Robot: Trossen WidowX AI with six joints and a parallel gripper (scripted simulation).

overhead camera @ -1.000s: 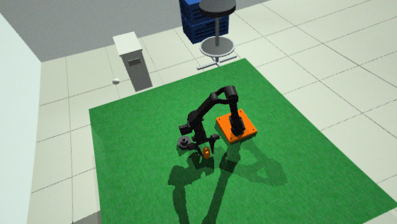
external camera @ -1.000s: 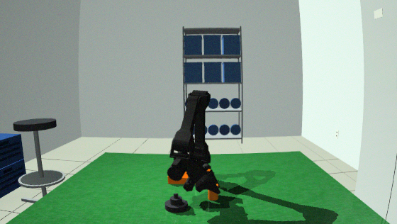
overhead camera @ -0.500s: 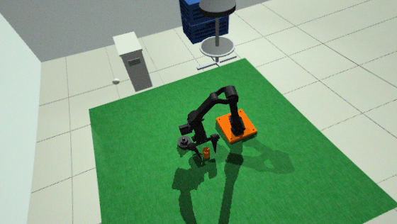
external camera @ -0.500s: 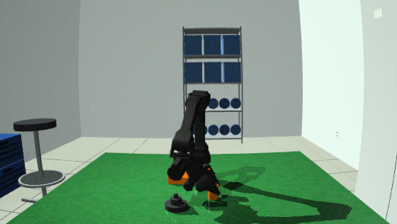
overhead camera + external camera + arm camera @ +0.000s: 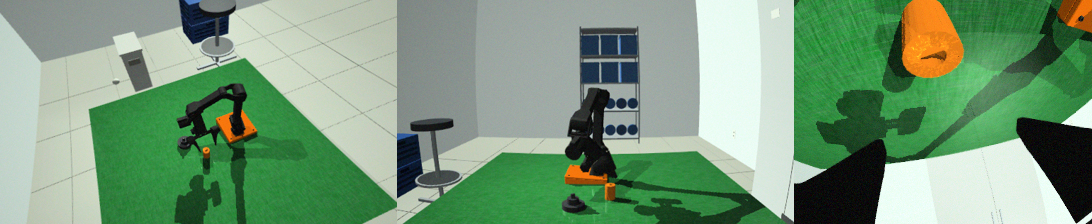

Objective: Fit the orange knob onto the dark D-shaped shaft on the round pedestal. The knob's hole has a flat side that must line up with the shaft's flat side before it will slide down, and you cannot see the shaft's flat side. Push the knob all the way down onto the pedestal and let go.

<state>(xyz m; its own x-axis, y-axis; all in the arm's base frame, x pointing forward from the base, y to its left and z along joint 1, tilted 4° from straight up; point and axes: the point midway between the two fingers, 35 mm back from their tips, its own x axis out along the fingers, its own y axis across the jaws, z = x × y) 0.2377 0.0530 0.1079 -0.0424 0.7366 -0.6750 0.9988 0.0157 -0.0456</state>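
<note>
Right now the orange knob is 20 mm to the right of my gripper tip and 80 mm below it. Also, from my gripper tip: dark round pedestal 90 mm ahead, 160 mm to the right, 80 mm below.
</note>
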